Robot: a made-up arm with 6 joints.
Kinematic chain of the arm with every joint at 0, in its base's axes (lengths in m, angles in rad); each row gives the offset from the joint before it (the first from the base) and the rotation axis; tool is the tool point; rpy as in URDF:
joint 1: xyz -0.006 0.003 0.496 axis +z
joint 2: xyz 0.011 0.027 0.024 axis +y
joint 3: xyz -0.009 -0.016 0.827 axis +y
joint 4: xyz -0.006 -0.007 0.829 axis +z
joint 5: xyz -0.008 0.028 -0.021 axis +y
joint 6: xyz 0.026 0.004 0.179 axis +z
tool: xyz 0.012 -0.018 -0.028 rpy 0 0 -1.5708
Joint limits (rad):
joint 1: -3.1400..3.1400
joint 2: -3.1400..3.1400
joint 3: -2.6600..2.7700
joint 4: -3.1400..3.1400
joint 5: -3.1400..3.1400
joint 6: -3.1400..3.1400
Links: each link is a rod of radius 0.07 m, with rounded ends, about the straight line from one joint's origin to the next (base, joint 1, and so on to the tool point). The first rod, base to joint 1, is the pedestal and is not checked.
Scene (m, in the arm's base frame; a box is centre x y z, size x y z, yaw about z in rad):
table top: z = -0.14
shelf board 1: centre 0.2 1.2 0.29 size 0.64 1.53 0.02 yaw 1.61
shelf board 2: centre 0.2 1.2 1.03 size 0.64 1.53 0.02 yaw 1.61
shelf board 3: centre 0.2 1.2 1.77 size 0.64 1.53 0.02 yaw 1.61
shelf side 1: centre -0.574 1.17 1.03 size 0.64 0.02 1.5 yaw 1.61
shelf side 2: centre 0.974 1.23 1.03 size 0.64 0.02 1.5 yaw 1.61
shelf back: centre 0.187 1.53 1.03 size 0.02 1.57 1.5 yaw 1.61
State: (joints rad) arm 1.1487 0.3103 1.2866 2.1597 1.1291 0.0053
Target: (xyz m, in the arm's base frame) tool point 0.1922 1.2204 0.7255
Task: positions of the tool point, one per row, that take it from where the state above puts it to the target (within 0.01 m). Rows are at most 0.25 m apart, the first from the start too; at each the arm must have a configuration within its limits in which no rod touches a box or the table.
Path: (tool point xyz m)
1: 0.3654 0.8518 1.4040
2: 0.3517 0.6606 1.3864
3: 0.3469 0.6906 1.1419
4: 0.2988 0.6607 0.9145
5: 0.2175 0.5755 0.7255
6: 0.2591 0.7943 0.7474
7: 0.2506 1.0141 0.7469
8: 0.1922 1.2204 0.7254

